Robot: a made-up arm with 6 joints. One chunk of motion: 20 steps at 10 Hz.
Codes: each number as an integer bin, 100 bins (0 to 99) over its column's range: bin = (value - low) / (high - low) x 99, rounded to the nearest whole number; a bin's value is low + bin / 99 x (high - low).
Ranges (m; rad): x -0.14..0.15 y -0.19..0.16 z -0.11..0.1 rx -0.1..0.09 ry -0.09..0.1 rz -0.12..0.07
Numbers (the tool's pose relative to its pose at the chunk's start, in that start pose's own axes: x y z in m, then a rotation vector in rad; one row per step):
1: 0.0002 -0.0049 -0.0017 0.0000 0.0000 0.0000
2: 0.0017 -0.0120 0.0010 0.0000 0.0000 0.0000
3: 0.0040 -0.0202 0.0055 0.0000 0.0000 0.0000
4: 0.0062 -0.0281 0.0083 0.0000 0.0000 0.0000
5: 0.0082 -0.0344 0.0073 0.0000 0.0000 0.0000
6: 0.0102 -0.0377 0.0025 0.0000 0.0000 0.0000
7: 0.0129 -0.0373 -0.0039 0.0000 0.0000 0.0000
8: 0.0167 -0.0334 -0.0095 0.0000 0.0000 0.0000
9: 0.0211 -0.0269 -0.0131 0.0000 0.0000 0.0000
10: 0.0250 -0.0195 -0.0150 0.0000 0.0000 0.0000
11: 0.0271 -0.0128 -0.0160 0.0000 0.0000 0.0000
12: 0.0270 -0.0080 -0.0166 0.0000 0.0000 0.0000
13: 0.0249 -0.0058 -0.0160 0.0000 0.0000 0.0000
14: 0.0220 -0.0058 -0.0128 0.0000 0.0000 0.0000
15: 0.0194 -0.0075 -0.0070 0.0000 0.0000 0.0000
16: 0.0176 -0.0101 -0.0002 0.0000 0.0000 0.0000
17: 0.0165 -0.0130 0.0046 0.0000 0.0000 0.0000
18: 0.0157 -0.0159 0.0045 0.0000 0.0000 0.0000
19: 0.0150 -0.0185 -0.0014 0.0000 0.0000 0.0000
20: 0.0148 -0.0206 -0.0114 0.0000 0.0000 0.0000
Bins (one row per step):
1: 48 52 51 52 47 63
2: 48 50 52 52 47 63
3: 49 48 54 52 47 63
4: 50 46 56 52 47 63
5: 51 44 55 52 47 63
6: 51 43 53 52 47 63
7: 52 43 50 52 47 63
8: 53 44 47 52 47 63
9: 55 46 46 52 47 63
10: 56 48 45 52 47 63
11: 57 50 44 52 47 63
12: 57 51 44 52 47 63
13: 56 52 44 52 47 63
14: 55 52 46 52 47 63
15: 54 52 49 52 47 63
16: 54 51 52 52 47 63
17: 53 50 54 52 47 63
18: 53 49 54 52 47 63
19: 53 49 51 52 47 63
20: 53 48 46 52 47 63

